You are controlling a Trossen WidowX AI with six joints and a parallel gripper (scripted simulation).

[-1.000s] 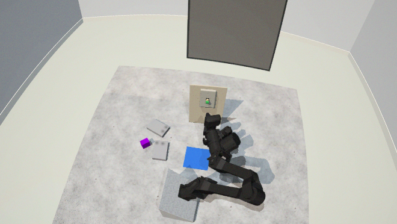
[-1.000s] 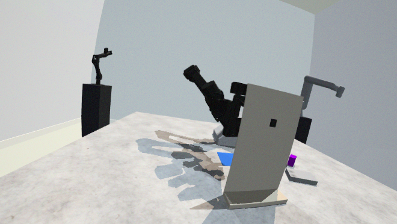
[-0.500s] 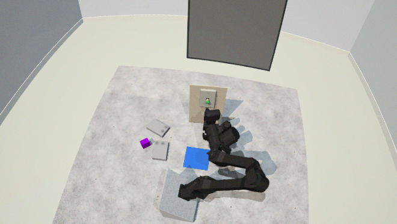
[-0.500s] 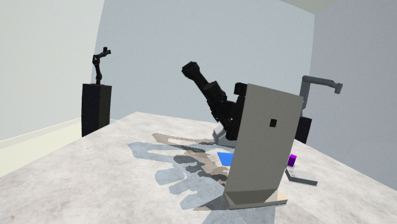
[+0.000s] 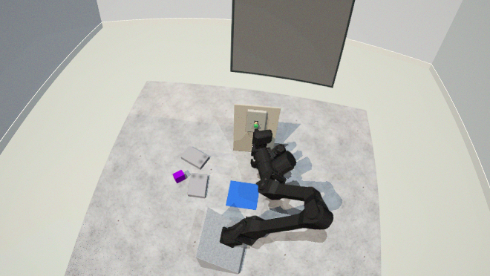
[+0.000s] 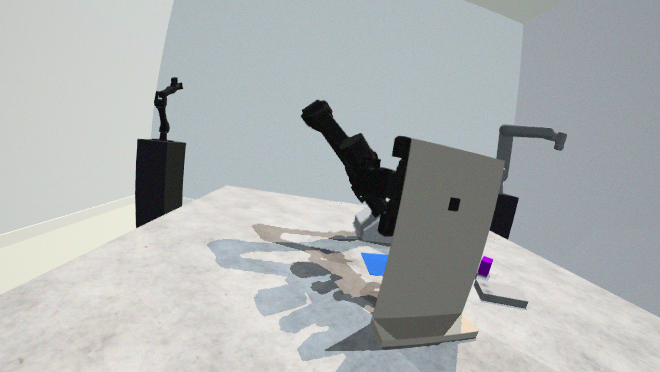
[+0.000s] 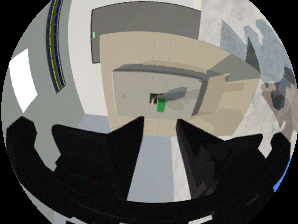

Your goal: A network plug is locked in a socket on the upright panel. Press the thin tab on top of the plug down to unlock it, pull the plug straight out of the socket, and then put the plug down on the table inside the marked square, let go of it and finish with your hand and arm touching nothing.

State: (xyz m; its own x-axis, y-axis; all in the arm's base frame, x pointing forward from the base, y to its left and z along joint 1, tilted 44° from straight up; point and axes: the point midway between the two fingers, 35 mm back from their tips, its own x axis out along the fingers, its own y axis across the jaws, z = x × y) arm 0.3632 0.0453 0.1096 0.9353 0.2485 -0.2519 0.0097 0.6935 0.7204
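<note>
Right now the network plug is 40 mm ahead of my gripper tip. Round my gripper tip: blue marked square: 170 mm behind, 10 mm to the left, 200 mm below; panel: 60 mm ahead, 10 mm to the left, 70 mm below.
</note>
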